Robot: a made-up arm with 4 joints. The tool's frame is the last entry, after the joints. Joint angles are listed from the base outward. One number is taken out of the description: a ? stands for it. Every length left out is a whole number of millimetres.
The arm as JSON. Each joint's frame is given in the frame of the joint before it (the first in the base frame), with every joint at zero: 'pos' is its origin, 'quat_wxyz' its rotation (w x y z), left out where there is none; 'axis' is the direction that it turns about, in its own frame. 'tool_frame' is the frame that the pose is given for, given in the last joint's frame.
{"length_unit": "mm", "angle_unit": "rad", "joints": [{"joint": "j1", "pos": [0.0, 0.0, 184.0], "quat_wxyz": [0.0, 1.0, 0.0, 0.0], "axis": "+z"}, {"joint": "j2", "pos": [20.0, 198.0, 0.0], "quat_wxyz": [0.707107, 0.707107, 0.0, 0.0], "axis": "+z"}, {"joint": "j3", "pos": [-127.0, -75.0, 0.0], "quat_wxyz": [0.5, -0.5, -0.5, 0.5], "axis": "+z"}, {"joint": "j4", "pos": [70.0, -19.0, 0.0], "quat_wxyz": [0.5, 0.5, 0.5, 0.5], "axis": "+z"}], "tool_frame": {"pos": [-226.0, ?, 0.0], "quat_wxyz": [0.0, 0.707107, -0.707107, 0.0]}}
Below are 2 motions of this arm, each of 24 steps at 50 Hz.
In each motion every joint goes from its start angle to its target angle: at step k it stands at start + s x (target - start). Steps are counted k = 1, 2, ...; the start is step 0. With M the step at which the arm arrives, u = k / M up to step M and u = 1 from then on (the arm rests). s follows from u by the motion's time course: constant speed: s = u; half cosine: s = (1 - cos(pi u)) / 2; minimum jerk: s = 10 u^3 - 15 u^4 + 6 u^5.
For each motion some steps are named. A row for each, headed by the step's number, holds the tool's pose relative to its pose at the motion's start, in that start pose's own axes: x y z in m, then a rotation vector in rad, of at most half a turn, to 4 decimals.
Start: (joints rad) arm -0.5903 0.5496 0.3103 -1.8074
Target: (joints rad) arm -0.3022 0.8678 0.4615 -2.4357
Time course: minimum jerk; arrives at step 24
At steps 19, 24:
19: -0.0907 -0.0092 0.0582 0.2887 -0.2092 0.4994
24: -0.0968 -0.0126 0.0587 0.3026 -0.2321 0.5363

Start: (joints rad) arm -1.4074 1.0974 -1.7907 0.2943
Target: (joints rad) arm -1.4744 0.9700 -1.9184 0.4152
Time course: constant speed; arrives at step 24
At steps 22, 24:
22: -0.0063 -0.0031 0.0118 0.0388 0.0802 -0.0071
24: -0.0067 -0.0035 0.0128 0.0417 0.0886 -0.0081

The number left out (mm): 20.0
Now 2 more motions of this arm.
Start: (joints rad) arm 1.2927 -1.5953 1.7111 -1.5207
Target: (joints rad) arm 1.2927 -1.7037 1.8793 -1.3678
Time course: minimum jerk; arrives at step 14
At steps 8, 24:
8: 0.0382 0.0050 0.0004 0.0027 0.1072 -0.1638
24: 0.0601 0.0054 -0.0012 0.0028 0.1701 -0.2583

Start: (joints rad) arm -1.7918 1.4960 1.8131 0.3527
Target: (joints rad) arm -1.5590 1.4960 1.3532 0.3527
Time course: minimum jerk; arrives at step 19
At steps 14, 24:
14: -0.0174 0.0378 0.1455 0.5675 0.2255 0.0006
24: -0.0171 0.0365 0.1646 0.6433 0.2557 0.0002

